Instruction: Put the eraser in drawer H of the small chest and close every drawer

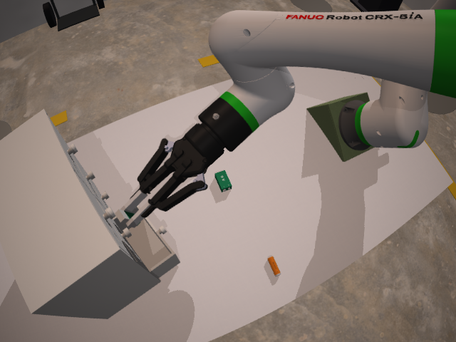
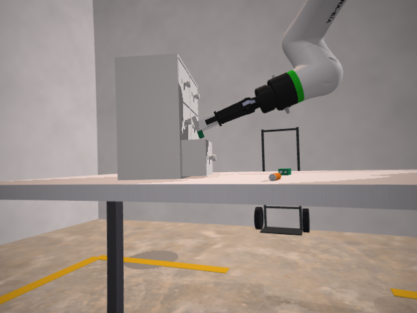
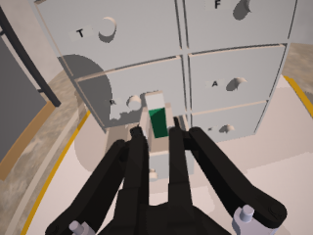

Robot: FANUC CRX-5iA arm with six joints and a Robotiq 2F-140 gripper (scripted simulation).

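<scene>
Now: hand 3 cm short of the eraser and 1 cm to the right of it. Also, from my hand: orange cylinder (25 cm behind, 17 cm to the left, 15 cm below); drawer H (5 cm ahead, 5 cm to the left, 12 cm below).
</scene>
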